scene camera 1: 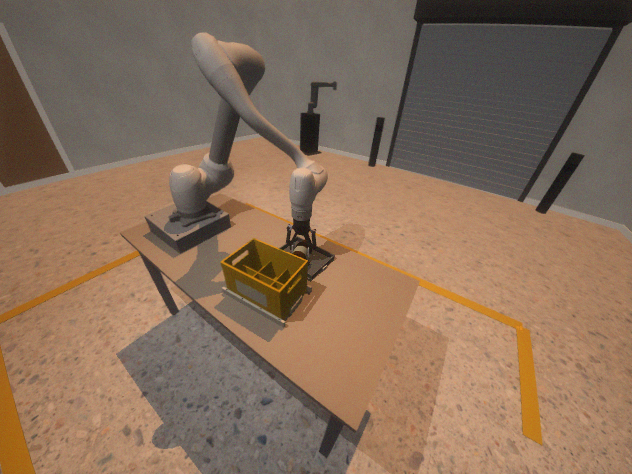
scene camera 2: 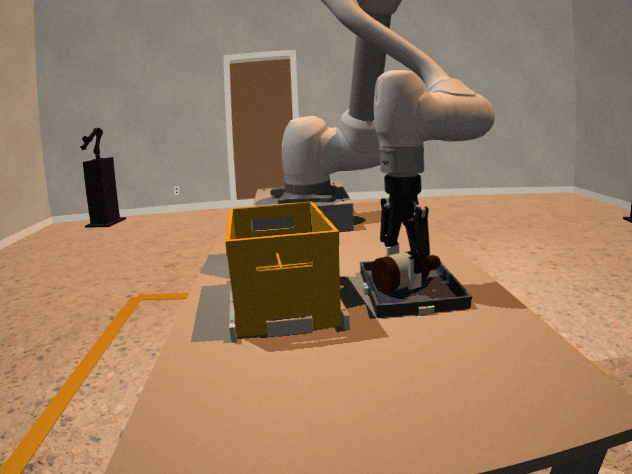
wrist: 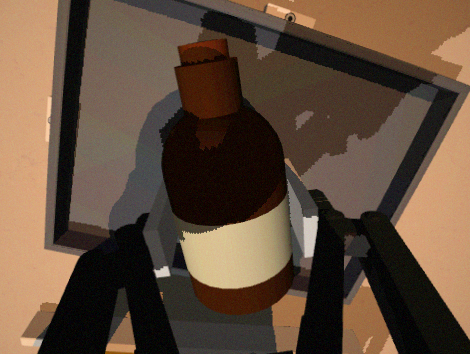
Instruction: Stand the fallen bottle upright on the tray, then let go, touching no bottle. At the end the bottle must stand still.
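Places are measured from the arm's base along level axes (x back, y right, z up), in millimetres.
Pixels of known places: gripper, fingertip midpoint: (scene camera 2: 403, 282); arm's base at its link origin: (scene camera 1: 194, 214) (scene camera 2: 308, 196).
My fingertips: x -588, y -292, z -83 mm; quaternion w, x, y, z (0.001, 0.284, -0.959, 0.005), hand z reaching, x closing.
Observation:
Ahead of a thing's pixels: the offset from my fingertips to its top centre. "spot": to the spot under its first point.
A brown bottle with a cream label @[dx +11, dy -16, dz +64 mm] (scene camera 1: 300, 251) (scene camera 2: 385, 274) (wrist: 227, 175) lies on its side in the dark shallow tray @[dx -3, dy -17, dz +11 mm] (scene camera 1: 322, 269) (scene camera 2: 398, 309) (wrist: 59, 125). In scene camera 2 its base faces the crate side and the camera, and its neck points away to the right. My gripper (scene camera 1: 301, 246) (scene camera 2: 403, 265) (wrist: 229, 185) points down over the tray and is shut on the bottle, one grey finger pad on each side of the label. The underside of the bottle is hidden, so I cannot tell whether it touches the tray floor.
A tall yellow crate with dividers @[dx -75, dy +249, dz +161 mm] (scene camera 1: 273, 302) (scene camera 2: 283, 290) stands right beside the tray, its rim higher than the bottle. Pale strips @[spot: dx -195, dy +110, dz +6 mm] (scene camera 2: 345, 320) edge the crate's foot. The arm's grey base block (scene camera 1: 189, 232) (scene camera 2: 339, 214) stands at the table's far end.

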